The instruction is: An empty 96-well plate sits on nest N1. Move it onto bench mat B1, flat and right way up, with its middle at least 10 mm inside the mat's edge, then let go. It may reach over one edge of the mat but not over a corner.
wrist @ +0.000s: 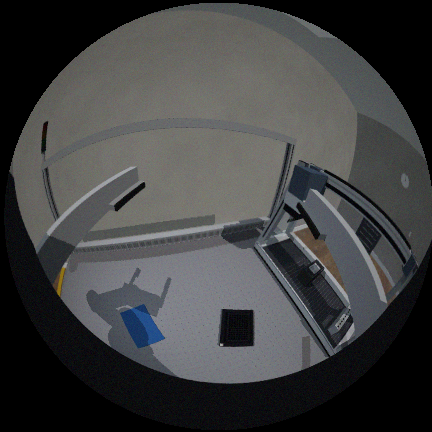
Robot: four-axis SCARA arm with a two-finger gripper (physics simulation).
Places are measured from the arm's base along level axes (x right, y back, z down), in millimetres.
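Pixels of known places: gripper, fingertip midpoint: (220, 181).
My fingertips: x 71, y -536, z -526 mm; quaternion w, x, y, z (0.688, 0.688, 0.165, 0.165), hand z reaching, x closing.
Note:
Ahead of a thing's pixels: the offset from my fingertips to its top centre. "spot": to the spot under its first point. Level surfaces: height alone.
A black plate with a grid of wells {spot: dx +100, dy +55, dz +492 mm} (237, 327) lies flat on the bench at the lower middle of the wrist view; the nest under it cannot be told apart from it. The blue mat {dz +511 mm} (142, 326) lies flat on the bench to the left of the plate, partly under the arm's shadow. My gripper (220, 181) is open wide, with one finger at the left and one at the right of the view, and nothing between them. It is high above the bench, apart from both plate and mat.
A dark slotted deck (300, 280) in a light metal frame stands to the right of the plate, with a blue-grey box {spot: dx +399, dy -162, dz +60 mm} (308, 181) on its upright structure. A low rail {spot: dx -156, dy -468, dz +493 mm} (150, 242) runs along the bench's far edge, below a large frame (185, 123). A yellow strip (61, 282) is at far left.

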